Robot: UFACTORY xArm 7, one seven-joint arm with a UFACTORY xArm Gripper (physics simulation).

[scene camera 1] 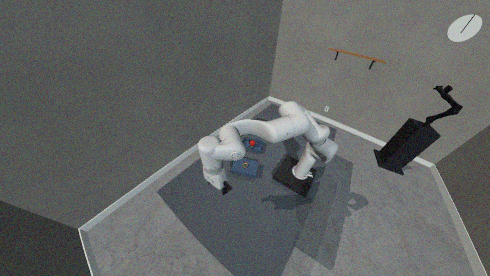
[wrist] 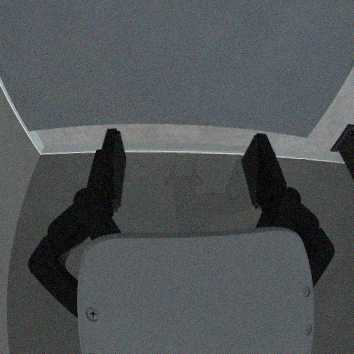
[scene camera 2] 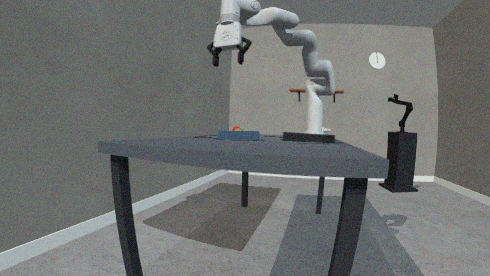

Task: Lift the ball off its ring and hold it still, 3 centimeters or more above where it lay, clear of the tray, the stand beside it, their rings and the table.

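Where they show: gripper, fingertip midpoint: (scene camera 1: 218, 187) (wrist: 187, 143) (scene camera 2: 227, 64); arm's base, origin of the base link: (scene camera 1: 299, 172) (scene camera 2: 313, 134).
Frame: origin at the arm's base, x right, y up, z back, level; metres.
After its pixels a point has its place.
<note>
The red ball (scene camera 1: 252, 143) (scene camera 2: 237, 129) rests in the small blue tray (scene camera 1: 259, 150) {z -0.362, x 0.065, y -0.005 m} at the back of the table; its ring is hidden under it. The blue stand (scene camera 1: 240, 171) {z -0.399, x -0.204, y 0.006 m} (scene camera 2: 238, 136) {z -0.380, x -0.206, y -0.016 m} is beside the tray, nearer scene camera 2, with a yellowish ring (scene camera 1: 245, 167) {z -0.381, x -0.160, y 0.014 m} on top. In the scene camera 2 view, the stand partly hides the ball. My gripper (scene camera 1: 226, 189) {z -0.377, x -0.476, y 0.243 m} (scene camera 2: 228, 64) {z -0.377, x -0.476, y 0.243 m} (wrist: 187, 143) {z -0.377, x -0.476, y 0.243 m} is open and empty. It hangs fingers down, high above the table and well apart from the ball. The ball does not show in the wrist view.
The arm's black base (scene camera 1: 287, 181) {z -0.068, x -0.123, y 0.006 m} (scene camera 2: 308, 137) {z -0.050, x -0.143, y -0.013 m} stands on the grey table (scene camera 1: 215, 225) {z -0.356, x -0.585, y -0.033 m} (scene camera 2: 175, 147) {z -0.470, x -0.662, y -0.033 m}, to the right of the stand. The room wall runs along the left. A black pedestal (scene camera 1: 407, 145) (scene camera 2: 401, 162) with a small black arm stands farther right on the floor.
</note>
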